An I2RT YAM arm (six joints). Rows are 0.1 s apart.
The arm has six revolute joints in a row. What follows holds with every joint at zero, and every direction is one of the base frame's.
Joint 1 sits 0.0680 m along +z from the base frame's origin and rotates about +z.
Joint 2 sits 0.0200 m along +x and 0.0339 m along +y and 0.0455 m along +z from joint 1 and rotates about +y.
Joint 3 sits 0.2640 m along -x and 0.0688 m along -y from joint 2 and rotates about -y.
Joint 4 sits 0.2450 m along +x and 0.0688 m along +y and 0.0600 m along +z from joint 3 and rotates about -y.
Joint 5 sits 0.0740 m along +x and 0.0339 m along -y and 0.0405 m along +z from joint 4 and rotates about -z.
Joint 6 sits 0.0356 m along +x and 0.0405 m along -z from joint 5 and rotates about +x.
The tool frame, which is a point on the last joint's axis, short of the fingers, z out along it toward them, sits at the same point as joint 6; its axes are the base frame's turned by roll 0.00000, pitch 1.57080 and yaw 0.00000 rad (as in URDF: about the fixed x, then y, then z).
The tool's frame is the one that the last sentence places.
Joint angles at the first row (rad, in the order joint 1, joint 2, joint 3, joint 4, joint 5, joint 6):
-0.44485, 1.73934, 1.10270, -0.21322, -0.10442, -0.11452
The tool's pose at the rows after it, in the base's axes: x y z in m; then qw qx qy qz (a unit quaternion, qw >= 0):
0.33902 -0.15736 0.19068 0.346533 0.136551 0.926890 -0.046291
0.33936 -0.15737 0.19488 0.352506 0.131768 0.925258 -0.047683
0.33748 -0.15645 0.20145 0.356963 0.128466 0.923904 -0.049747
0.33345 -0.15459 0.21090 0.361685 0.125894 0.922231 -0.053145
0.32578 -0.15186 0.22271 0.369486 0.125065 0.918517 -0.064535
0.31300 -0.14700 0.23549 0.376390 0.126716 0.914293 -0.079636
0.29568 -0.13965 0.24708 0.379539 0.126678 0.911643 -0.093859
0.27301 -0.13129 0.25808 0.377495 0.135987 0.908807 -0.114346
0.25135 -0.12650 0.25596 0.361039 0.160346 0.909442 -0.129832
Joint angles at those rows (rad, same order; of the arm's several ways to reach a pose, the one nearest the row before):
-0.44487, 1.76349, 1.12087, -0.22068, -0.10833, -0.11229
-0.44485, 1.75598, 1.12583, -0.22039, -0.11203, -0.11971
-0.44487, 1.73714, 1.12818, -0.23148, -0.11283, -0.12537
-0.44483, 1.70612, 1.12836, -0.25121, -0.11084, -0.13034
-0.44563, 1.65725, 1.11601, -0.26532, -0.09538, -0.13662
-0.44638, 1.58748, 1.08796, -0.28398, -0.07108, -0.14142
-0.44640, 1.50163, 1.04718, -0.31405, -0.04741, -0.15015
-0.44877, 1.39733, 0.99807, -0.36064, -0.00444, -0.14981
-0.46101, 1.31859, 0.93597, -0.40149, 0.04160, -0.12923

